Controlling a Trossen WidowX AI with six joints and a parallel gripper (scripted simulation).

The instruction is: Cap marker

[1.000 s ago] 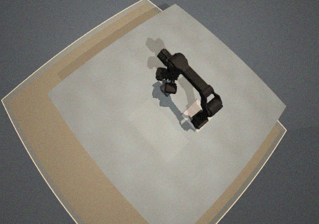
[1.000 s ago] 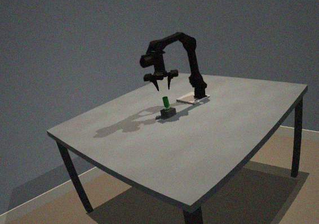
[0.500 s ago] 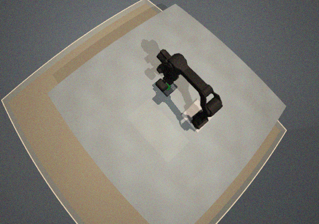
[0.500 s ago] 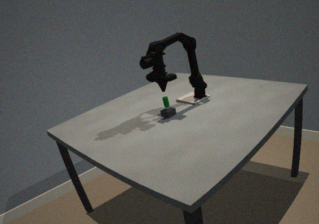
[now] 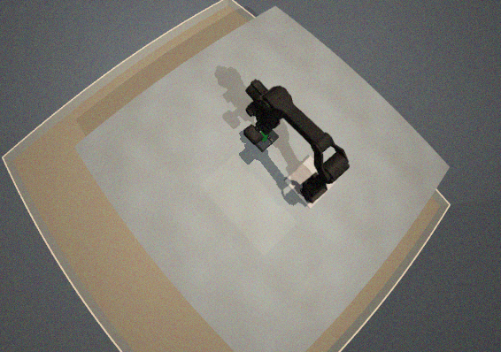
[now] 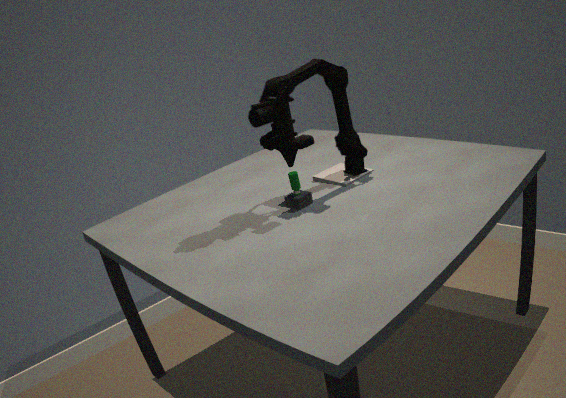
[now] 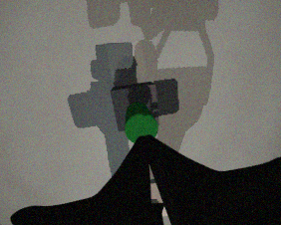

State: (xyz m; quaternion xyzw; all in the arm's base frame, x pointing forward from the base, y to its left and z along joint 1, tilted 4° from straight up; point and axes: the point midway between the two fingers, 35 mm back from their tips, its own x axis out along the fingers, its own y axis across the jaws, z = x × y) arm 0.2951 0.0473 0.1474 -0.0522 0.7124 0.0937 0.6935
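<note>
Now: the green cap 5 cm below my gripper tip. The rest, counted from my gripper tip: dark grey holder block 11 cm below.
</note>
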